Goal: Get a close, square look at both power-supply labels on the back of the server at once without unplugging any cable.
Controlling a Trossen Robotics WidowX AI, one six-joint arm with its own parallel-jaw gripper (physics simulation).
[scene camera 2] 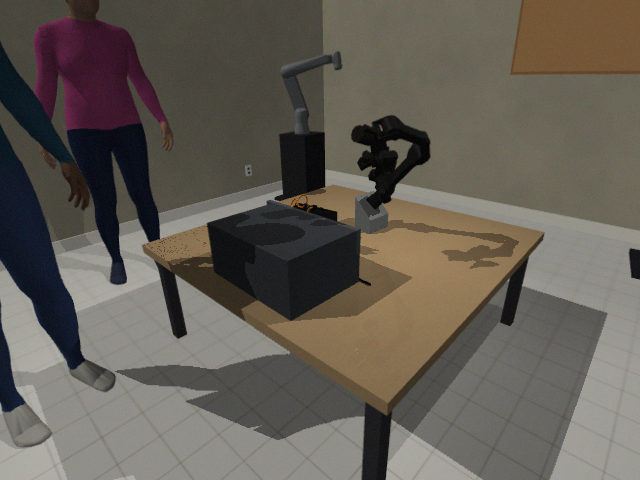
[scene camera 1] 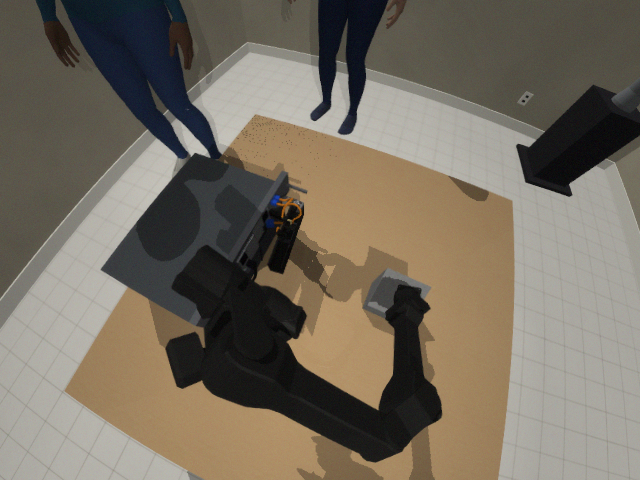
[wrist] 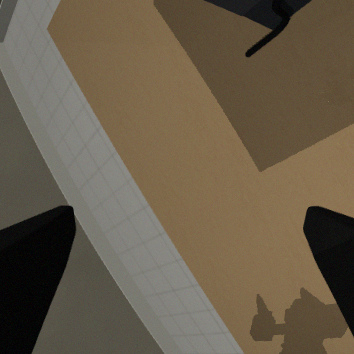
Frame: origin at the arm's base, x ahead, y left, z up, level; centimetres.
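Seen in the pictures: gripper, fingertip midpoint: (scene camera 2: pixel 386 189) (wrist: pixel 192 219); arm's base, link origin: (scene camera 2: pixel 373 201) (scene camera 1: pixel 407 296).
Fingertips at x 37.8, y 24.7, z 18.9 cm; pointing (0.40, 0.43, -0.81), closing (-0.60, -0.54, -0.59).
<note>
Offsets run from my fingertips to a thing's top centre. "spot": to the spot under its first point. Level surfaces: height alone.
The dark grey server (scene camera 1: pixel 160 222) (scene camera 2: pixel 323 279) sits on the table. Its back, with orange cables @(spot: dx -0.4, dy -40.6, dz -14.6 cm) (scene camera 1: pixel 294 209) (scene camera 2: pixel 300 200) and blue plugs @(dx +6.3, dy -35.7, dz -17.1 cm) (scene camera 1: pixel 269 223), faces the arm's base side. In the wrist view a corner of the server @(spot: dx +11.7, dy -3.5, dz -19.3 cm) (wrist: pixel 245 9) shows at the top, with a black cable end @(spot: dx +11.3, dy -1.0, dz -30.4 cm) (wrist: pixel 265 42) (scene camera 2: pixel 364 282) sticking out. The power-supply labels cannot be made out in any view. My gripper (wrist: pixel 192 219) is open and empty, high above the table. In scene camera 1 my arm overlaps the server's near edge and hides part of its back.
A long black piece @(spot: dx -0.1, dy -27.4, dz -17.7 cm) (scene camera 1: pixel 280 253) (scene camera 2: pixel 326 212) lies behind the server's back. My arm stands on a grey base block (scene camera 1: pixel 374 295) (scene camera 2: pixel 376 222) on the wooden table @(dz -31.1 cm) (scene camera 1: pixel 454 248) (scene camera 2: pixel 444 294) (wrist: pixel 165 130). Two people stand beyond the table. A grey arm stands on a black pedestal (scene camera 1: pixel 578 139) (scene camera 2: pixel 302 162).
</note>
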